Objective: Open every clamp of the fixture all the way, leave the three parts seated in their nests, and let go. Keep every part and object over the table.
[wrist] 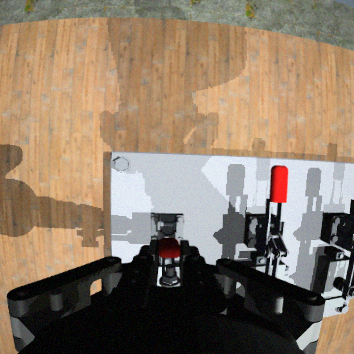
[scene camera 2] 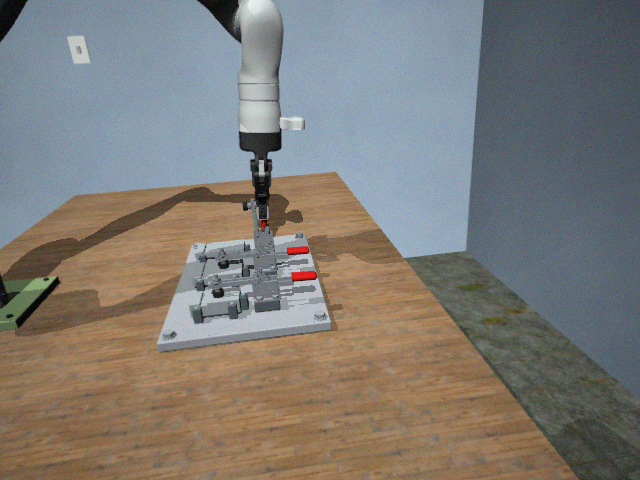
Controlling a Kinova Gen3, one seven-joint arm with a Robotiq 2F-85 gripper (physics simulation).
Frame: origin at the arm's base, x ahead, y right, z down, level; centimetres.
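Seen in the pictures: gripper, fingertip midpoint: (wrist: 168,250) (scene camera 2: 262,217).
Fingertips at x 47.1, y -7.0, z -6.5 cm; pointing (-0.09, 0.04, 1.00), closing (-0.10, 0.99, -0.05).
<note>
Offsets run from my fingertips to a thing's middle. "pt": to the spot under its first point. Level surfaces: height alone.
The fixture's grey base plate (scene camera 2: 175,330) (wrist: 127,192) lies on the table with three clamps in a row. My gripper (scene camera 2: 263,218) (wrist: 168,250) is shut on the red handle @(dx +0.7, dy +0.0, dz +2.0 cm) (scene camera 2: 263,225) (wrist: 169,247) of the far clamp. That clamp's arm (scene camera 2: 254,217) stands upright, its black-tipped spindle @(dx -1.5, dy -0.2, dz +0.1 cm) (scene camera 2: 246,206) raised off its nest. The middle clamp's red handle @(pt dx +4.2, dy +12.2, dz +2.5 cm) (scene camera 2: 297,250) (wrist: 279,184) and the near clamp's red handle @(pt dx +3.1, dy +23.0, dz +2.0 cm) (scene camera 2: 303,275) lie flat, with their arms down over the nests. The near grey part @(dx -9.8, dy +21.1, dz +4.9 cm) (scene camera 2: 214,309) sits in its nest. The other parts are partly hidden by the clamps.
A green bracket (scene camera 2: 32,302) stands on the table @(dz +8.0 cm) (scene camera 2: 310,392) (wrist: 55,100) at the left in the scene view. The table's edge and the floor (scene camera 2: 496,310) (wrist: 75,10) lie beyond the handle side of the plate.
</note>
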